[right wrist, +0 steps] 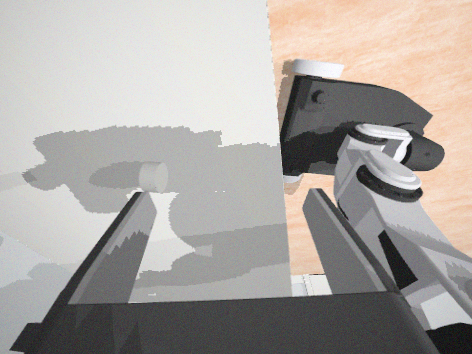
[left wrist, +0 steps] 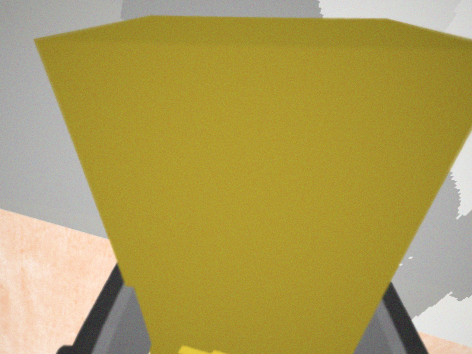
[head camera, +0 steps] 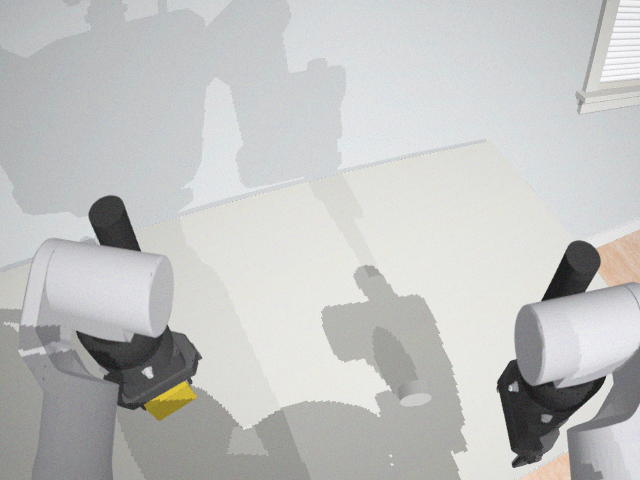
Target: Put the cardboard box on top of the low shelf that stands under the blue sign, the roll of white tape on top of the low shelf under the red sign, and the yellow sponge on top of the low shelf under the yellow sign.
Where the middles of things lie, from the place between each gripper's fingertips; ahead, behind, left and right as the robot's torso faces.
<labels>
Now: the roll of white tape (head camera: 417, 392) 14 cm below my right hand, 13 cm ahead of it and 10 cm to the left of it. From my right hand the other things lie so: yellow sponge (head camera: 162, 406) (45 cm to the left, 7 cm ahead, 5 cm above).
Right now the yellow sponge is 20 mm above my left hand, 10 mm to the left of it and 10 mm ahead of it. Also, from my left hand: roll of white tape: 330 mm to the right, 160 mm below, 70 mm ahead.
</labels>
